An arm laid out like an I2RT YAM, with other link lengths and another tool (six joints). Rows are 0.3 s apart.
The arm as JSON. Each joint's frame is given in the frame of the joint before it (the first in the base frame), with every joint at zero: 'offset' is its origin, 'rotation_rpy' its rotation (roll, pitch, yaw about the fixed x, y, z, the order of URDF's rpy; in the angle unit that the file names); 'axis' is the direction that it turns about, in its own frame. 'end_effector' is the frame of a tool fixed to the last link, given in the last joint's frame.
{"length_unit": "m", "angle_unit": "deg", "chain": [
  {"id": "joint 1", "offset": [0.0, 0.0, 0.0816], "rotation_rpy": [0.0, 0.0, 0.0], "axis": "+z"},
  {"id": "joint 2", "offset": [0.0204, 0.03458, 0.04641], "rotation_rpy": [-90.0, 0.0, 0.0], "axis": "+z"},
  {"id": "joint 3", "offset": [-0.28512, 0.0, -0.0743], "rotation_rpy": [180.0, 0.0, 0.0], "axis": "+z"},
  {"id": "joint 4", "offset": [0.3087, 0.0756, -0.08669], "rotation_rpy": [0.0, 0.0, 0.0], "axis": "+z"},
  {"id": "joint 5", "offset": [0.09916, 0.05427, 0.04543], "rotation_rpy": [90.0, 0.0, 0.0], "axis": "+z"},
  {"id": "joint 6", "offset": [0.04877, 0.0, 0.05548], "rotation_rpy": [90.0, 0.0, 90.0], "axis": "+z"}
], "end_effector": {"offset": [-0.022, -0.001, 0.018], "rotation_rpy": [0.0, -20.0, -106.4]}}
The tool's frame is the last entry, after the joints.
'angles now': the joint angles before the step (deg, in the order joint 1, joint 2, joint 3, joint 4, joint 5, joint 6). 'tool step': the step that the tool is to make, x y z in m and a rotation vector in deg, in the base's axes. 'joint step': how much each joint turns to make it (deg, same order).
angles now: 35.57, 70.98, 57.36, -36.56, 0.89, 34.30
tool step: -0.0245, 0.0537, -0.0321, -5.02, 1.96, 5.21
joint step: 9.73, 6.20, 0.67, 0.66, 4.77, 2.04
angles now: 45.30, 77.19, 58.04, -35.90, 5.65, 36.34
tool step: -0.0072, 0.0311, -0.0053, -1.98, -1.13, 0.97
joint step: 4.61, 4.32, 2.97, 0.41, 3.85, 1.79
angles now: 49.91, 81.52, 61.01, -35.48, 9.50, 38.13
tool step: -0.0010, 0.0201, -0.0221, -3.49, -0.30, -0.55
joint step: 2.56, 4.93, 1.32, 0.81, 3.72, 1.34
